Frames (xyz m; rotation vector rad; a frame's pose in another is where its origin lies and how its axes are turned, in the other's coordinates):
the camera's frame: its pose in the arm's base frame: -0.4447 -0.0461 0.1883 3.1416 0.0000 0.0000
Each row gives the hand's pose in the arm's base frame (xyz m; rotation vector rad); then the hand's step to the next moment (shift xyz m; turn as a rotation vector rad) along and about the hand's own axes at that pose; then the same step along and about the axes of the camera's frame.
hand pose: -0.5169 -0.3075 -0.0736 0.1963 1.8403 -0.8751
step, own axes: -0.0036 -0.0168 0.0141 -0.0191 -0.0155 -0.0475
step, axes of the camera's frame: 0.0035 0.0203 -0.0084 -0.0344 -0.0244 -0.0329
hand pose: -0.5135 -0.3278 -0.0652 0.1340 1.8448 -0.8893
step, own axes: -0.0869 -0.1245 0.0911 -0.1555 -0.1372 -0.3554
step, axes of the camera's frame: 0.0500 0.1208 -0.1194 -0.2618 -0.1708 -0.2675
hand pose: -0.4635 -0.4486 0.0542 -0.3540 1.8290 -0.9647
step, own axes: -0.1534 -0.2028 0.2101 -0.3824 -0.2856 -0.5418
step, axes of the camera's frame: 0.2177 0.1307 -0.2106 -0.3458 -0.3014 -0.5576
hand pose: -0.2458 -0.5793 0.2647 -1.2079 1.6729 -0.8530
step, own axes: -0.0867 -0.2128 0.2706 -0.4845 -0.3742 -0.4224
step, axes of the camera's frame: 0.3377 -0.0112 -0.1089 -0.1896 -0.3689 -0.6174
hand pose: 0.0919 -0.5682 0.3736 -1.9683 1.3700 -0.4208
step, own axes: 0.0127 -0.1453 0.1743 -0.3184 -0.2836 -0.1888
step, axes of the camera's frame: 0.2116 -0.0796 0.0237 -0.0443 -0.2815 -0.3691
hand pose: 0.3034 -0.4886 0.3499 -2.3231 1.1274 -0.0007
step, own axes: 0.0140 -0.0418 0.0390 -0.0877 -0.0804 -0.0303
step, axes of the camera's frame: 0.0485 -0.0292 0.0163 -0.0055 -0.0890 -0.0844
